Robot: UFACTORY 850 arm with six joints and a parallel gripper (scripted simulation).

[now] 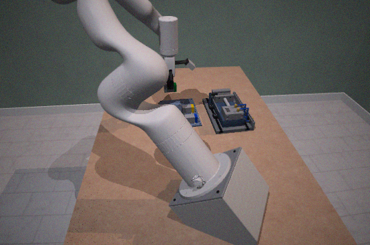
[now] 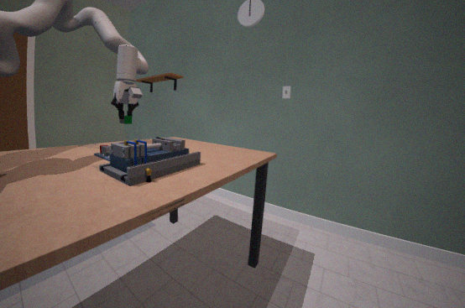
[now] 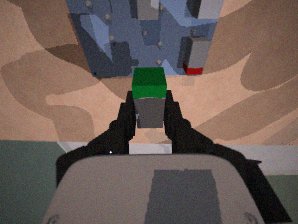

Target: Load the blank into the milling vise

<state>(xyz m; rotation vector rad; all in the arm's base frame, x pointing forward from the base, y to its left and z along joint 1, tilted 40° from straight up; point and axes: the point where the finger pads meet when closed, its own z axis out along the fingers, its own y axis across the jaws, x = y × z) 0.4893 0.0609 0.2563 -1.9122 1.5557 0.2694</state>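
Right now my hand is 29 cm to the left of the pale rod, 11 cm above it and 2 cm short of it. From my hand the other things lie so: red-ended blank (16 cm below, 9 cm behind, 2 cm to the right); green-ended blank (2 cm below); yellow-ended blank (16 cm below, 9 cm to the right, 3 cm ahead).
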